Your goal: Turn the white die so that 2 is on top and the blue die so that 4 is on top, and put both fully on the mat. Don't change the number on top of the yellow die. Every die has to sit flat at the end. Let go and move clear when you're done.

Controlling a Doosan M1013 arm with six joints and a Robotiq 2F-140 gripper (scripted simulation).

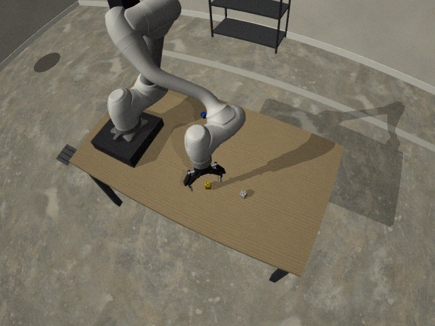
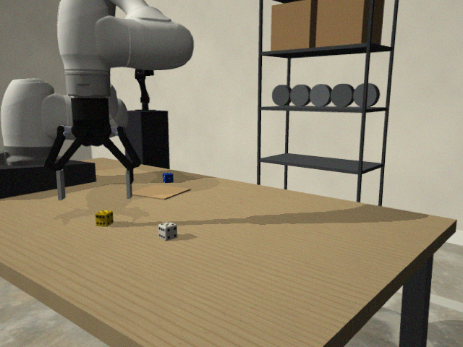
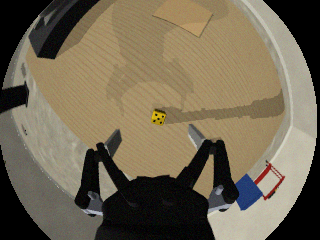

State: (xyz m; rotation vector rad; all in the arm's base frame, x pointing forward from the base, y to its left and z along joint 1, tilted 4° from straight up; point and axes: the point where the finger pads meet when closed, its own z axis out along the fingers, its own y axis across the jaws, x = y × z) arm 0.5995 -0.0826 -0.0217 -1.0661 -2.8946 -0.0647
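My gripper is now 180 mm short of the white die, 70 mm to the right of it and 60 mm above it. Round my hand: blue die 280 mm behind, 410 mm to the left, 60 mm below; then mat 180 mm behind, 300 mm to the left, 80 mm below; then yellow die 10 mm behind, 20 mm to the left, 60 mm below.
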